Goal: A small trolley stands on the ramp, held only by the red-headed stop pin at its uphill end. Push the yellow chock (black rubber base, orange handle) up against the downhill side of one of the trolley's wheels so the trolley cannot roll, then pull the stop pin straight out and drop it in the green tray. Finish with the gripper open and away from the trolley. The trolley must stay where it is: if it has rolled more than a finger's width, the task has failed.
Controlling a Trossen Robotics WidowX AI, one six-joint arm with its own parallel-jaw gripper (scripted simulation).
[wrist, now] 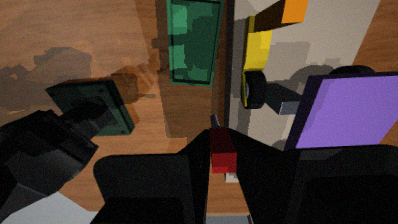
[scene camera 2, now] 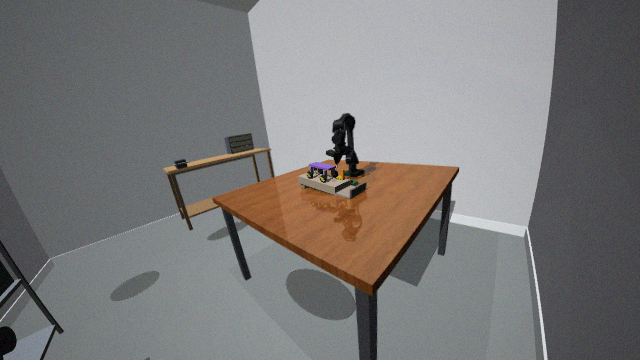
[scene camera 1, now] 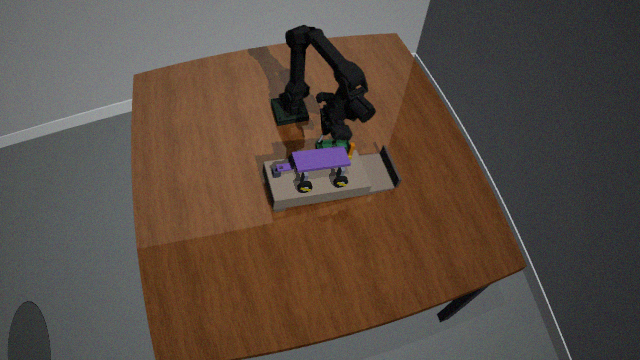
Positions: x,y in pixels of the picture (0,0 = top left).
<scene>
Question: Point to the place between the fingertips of the gripper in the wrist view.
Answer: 217,133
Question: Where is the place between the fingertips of the gripper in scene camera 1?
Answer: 323,132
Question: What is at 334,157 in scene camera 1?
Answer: A purple-topped trolley.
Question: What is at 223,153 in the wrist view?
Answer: A red-headed stop pin.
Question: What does the gripper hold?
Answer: A red-headed stop pin.
</scene>
